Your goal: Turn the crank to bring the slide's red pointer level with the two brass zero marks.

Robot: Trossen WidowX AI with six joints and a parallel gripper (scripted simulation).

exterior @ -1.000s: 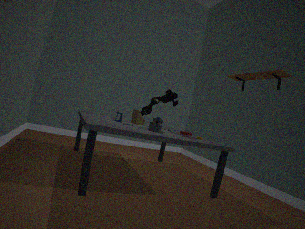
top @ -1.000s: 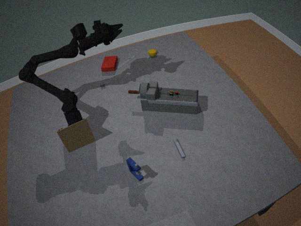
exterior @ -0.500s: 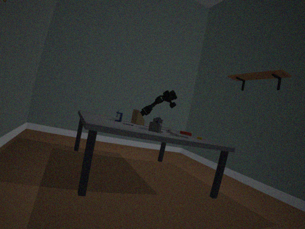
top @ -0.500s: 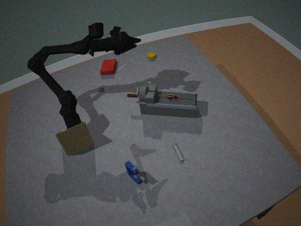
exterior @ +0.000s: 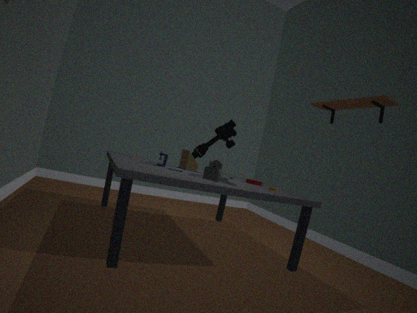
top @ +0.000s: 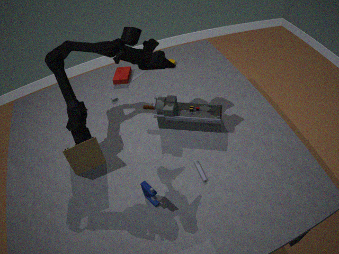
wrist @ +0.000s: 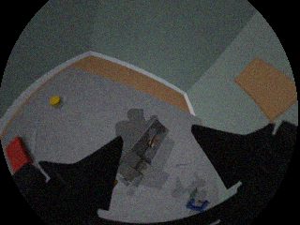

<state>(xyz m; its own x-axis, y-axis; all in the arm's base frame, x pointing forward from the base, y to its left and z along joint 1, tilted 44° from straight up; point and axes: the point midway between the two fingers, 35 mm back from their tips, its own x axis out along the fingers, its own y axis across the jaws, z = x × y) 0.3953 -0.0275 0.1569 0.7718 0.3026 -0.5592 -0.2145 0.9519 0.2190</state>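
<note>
Right now the brown crank handle is 200 mm below my gripper tip, 100 mm behind it and 30 mm to the left of it. Round my gripper tip: grey bar: 320 mm to the right, 250 mm below, 30 mm behind; red pointer: 180 mm below, 90 mm to the right, 70 mm ahead; small grey block: 250 mm below, 230 mm to the left, 230 mm behind.
</note>
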